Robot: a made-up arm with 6 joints. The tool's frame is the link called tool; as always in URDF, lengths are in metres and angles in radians. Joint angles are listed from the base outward.
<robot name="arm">
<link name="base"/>
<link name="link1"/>
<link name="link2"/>
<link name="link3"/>
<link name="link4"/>
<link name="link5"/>
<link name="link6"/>
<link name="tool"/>
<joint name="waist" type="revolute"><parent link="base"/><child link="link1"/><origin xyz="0 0 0.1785"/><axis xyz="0 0 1"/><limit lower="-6.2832" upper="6.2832"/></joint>
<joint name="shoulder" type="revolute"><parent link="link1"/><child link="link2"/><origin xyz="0 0.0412 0" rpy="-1.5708 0 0"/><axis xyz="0 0 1"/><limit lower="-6.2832" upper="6.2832"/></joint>
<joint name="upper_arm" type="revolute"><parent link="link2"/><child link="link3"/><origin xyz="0 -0.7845 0"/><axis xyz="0 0 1"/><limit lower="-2.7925" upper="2.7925"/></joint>
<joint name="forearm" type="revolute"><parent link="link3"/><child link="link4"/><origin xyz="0 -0.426 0" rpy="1.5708 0 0"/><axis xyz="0 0 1"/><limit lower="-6.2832" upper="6.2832"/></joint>
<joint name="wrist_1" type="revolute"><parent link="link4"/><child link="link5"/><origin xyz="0 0 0" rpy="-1.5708 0 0"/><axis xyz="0 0 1"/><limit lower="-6.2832" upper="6.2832"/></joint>
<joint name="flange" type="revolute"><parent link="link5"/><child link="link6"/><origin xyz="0 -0.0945 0" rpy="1.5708 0 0"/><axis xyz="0 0 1"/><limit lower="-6.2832" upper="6.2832"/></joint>
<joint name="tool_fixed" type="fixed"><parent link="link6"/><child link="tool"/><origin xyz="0 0 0"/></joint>
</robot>
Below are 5 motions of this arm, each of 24 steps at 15 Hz.
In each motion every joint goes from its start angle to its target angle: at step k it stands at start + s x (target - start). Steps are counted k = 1, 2, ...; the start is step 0. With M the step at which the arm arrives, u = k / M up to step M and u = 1 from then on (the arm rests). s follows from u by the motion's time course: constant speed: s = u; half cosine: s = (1 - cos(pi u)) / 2; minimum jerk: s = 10 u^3 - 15 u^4 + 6 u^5.
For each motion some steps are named. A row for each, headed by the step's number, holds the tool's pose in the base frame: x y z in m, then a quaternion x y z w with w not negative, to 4 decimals.
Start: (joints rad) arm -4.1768 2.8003 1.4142 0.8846 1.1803 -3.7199
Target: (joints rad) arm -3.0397 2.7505 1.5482 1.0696 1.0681 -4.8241
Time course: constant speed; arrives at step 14
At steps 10, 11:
10: 0.1259 -0.1442 -0.7096 0.2017 0.5857 -0.5548 0.5554
11: 0.1357 -0.1336 -0.7072 0.1592 0.6029 -0.5493 0.5563

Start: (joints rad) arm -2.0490 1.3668 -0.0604 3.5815 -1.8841 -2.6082
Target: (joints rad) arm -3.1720 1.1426 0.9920 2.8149 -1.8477 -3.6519
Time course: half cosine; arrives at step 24
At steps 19, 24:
19: -1.0301 -0.1074 0.2255 -0.8915 -0.2345 -0.3823 0.0633
24: -1.0058 0.0186 0.2176 -0.8695 -0.2367 -0.4310 0.0476

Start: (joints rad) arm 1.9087 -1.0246 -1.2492 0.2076 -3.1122 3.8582
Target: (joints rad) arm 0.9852 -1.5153 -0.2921 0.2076 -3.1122 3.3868
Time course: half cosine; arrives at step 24
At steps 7, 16, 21, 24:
7: 0.1127 -0.9705 0.3272 -0.3774 -0.2869 -0.4221 0.7727
16: -0.4140 -1.0007 0.2003 -0.5047 -0.2930 -0.6296 0.5129
21: -0.6113 -0.9184 0.1506 -0.5530 -0.2869 -0.6727 0.3992
24: -0.6446 -0.8984 0.1417 -0.5616 -0.2853 -0.6782 0.3785

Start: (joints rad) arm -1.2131 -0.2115 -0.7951 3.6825 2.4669 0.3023
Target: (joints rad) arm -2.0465 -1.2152 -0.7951 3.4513 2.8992 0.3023
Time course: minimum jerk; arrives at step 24
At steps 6, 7, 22, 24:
6: -0.1418 0.5606 1.0363 0.7720 -0.5594 0.1086 0.2816
7: -0.1267 0.6049 1.0075 0.7510 -0.5739 0.1326 0.2985
22: 0.4974 0.9004 0.2949 0.3057 -0.5540 0.3844 0.6722
24: 0.5016 0.8988 0.2898 0.3031 -0.5523 0.3848 0.6745

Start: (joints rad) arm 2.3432 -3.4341 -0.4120 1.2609 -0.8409 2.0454
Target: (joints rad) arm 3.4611 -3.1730 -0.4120 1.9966 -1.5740 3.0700
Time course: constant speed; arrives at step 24
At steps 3, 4, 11, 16, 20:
3: -0.3868 0.3410 -0.9469 -0.5297 -0.6312 -0.4632 0.3260
4: -0.3886 0.3156 -0.9518 -0.5402 -0.6218 -0.4575 0.3350
11: -0.3594 0.1537 -0.9811 -0.6004 -0.5536 -0.4247 0.3907
16: -0.3024 0.0652 -0.9958 -0.6275 -0.5033 -0.4093 0.4305
20: -0.2429 0.0163 -1.0033 -0.6387 -0.4624 -0.3999 0.4672

